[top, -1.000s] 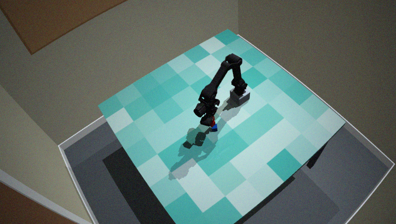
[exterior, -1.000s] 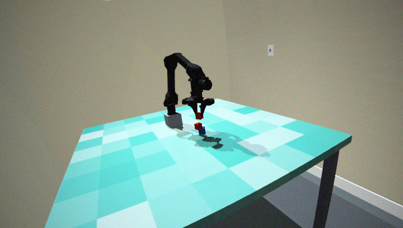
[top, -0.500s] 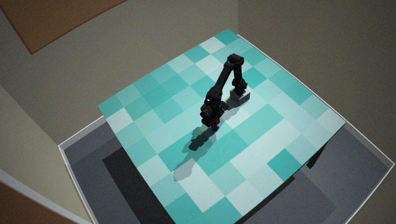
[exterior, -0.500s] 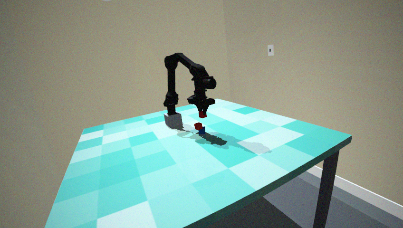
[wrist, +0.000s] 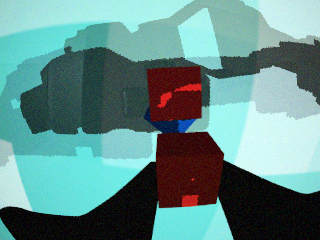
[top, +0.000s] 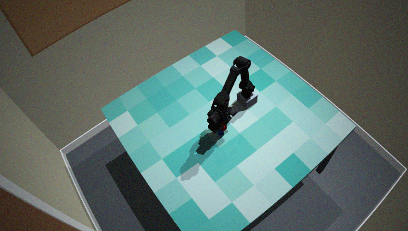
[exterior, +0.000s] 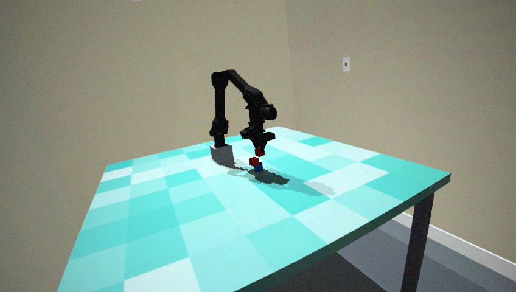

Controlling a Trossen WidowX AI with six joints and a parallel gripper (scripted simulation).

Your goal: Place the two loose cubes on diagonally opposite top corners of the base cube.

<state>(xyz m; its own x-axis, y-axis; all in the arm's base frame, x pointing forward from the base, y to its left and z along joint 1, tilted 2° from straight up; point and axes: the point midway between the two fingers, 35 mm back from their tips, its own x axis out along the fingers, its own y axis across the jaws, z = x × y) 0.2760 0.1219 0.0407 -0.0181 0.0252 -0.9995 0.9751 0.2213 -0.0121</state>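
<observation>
My gripper tip is now 10 mm short of the blue cube, 20 mm to the left of it and 70 mm above it.
</observation>
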